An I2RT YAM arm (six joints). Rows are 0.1 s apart.
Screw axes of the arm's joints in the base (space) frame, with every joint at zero. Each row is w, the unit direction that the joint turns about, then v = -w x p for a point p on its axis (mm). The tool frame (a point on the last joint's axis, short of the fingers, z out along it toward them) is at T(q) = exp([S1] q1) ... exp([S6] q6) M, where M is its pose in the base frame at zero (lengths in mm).
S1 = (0, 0, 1, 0, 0, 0)
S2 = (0, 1, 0, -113.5, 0, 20)
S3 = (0, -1, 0, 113.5, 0, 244)
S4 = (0, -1, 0, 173.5, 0, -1)
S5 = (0, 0, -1, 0, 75, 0)
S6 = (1, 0, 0, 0, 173.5, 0)
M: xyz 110.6 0 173.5 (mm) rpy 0 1.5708 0 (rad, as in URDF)
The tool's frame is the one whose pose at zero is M.
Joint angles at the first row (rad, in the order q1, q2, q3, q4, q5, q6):
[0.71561, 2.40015, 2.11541, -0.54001, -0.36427, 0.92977]
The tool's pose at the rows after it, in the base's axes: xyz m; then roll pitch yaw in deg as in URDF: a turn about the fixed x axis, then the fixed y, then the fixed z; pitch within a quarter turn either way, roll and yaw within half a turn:
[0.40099 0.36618 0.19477 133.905 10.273 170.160]
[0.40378 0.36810 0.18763 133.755 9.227 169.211]
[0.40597 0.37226 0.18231 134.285 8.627 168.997]
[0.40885 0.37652 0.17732 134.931 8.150 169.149]
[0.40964 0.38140 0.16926 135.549 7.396 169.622]
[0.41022 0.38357 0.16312 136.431 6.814 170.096]
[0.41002 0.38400 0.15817 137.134 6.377 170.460]
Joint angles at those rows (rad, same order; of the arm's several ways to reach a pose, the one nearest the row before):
[0.71655, 2.41833, 2.11836, -0.51970, -0.36663, 0.95778]
[0.71578, 2.43933, 2.12788, -0.50913, -0.36776, 0.98140]
[0.71910, 2.46986, 2.16523, -0.52652, -0.36394, 0.98999]
[0.72152, 2.50643, 2.21634, -0.55464, -0.36280, 0.99093]
[0.72691, 2.54040, 2.25165, -0.57195, -0.36660, 0.99249]
[0.72902, 2.56444, 2.27765, -0.59381, -0.36824, 0.98799]
[0.72974, 2.57534, 2.28274, -0.60394, -0.36965, 0.98339]

